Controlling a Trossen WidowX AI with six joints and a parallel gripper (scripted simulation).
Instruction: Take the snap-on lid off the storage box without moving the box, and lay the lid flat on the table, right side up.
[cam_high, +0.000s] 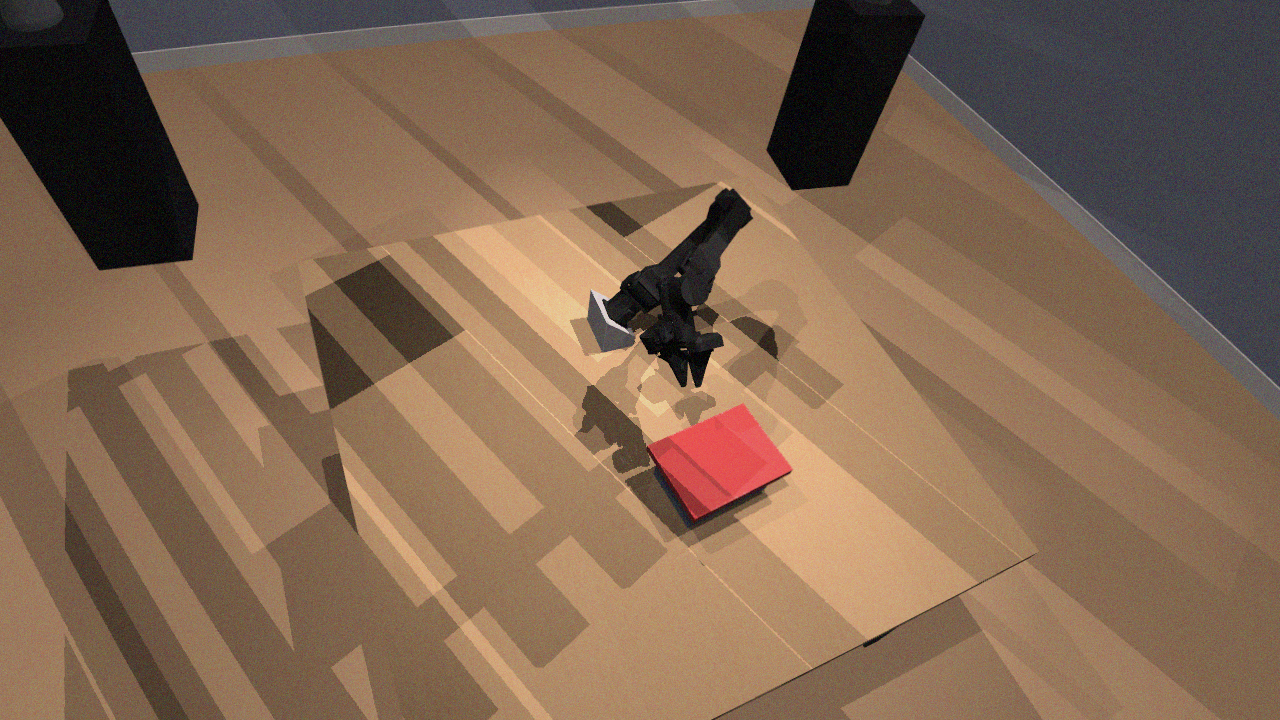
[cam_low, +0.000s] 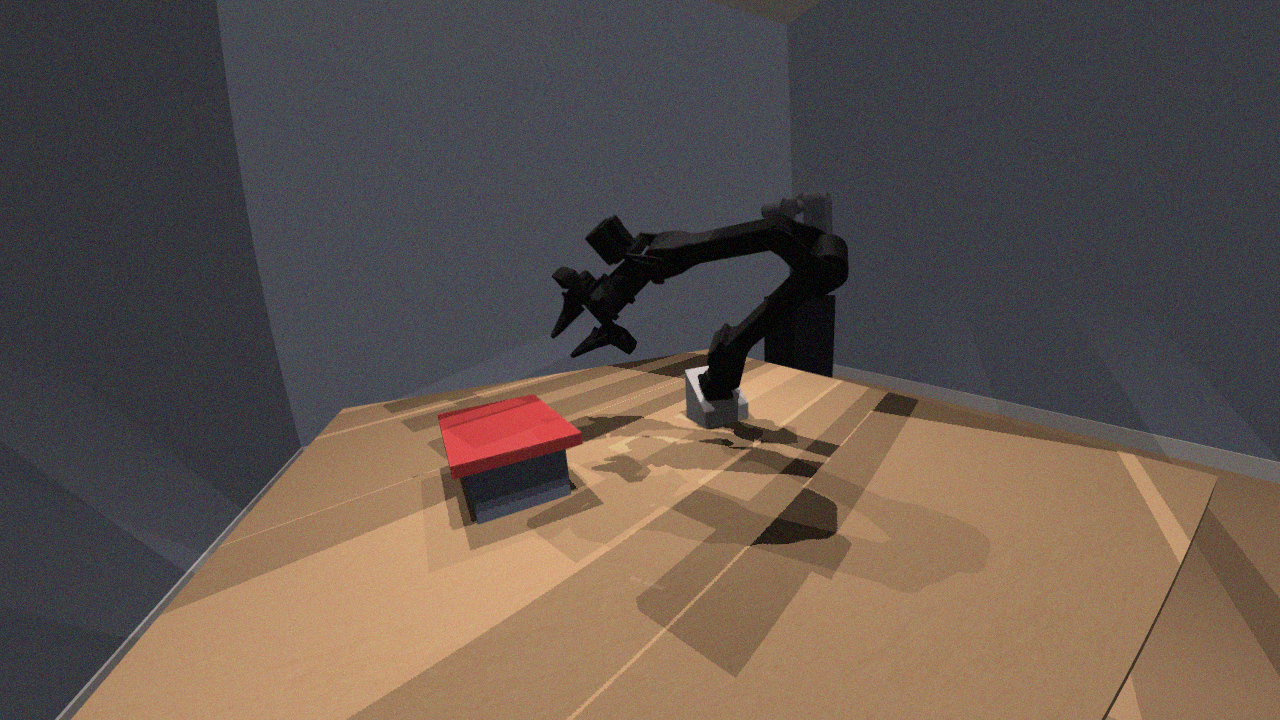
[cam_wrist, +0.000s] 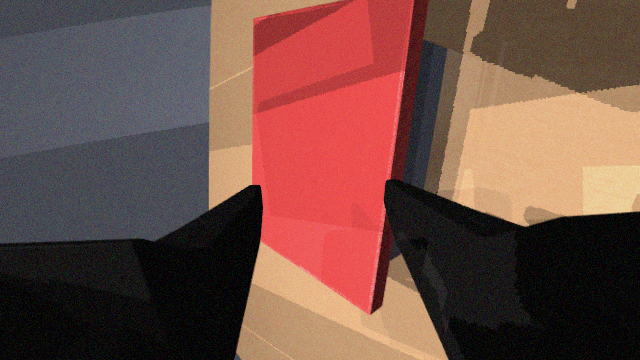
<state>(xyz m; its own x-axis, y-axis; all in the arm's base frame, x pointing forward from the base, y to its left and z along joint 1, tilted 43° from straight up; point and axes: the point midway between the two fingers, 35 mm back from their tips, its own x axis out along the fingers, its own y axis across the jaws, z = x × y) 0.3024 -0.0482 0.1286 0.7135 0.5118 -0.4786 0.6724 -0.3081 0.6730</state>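
Right now the red lid is 11 cm below my gripper tip, 11 cm ahead of it and 5 cm to the left of it. Round my gripper tip: storage box (15 cm below, 11 cm ahead, 5 cm to the left).
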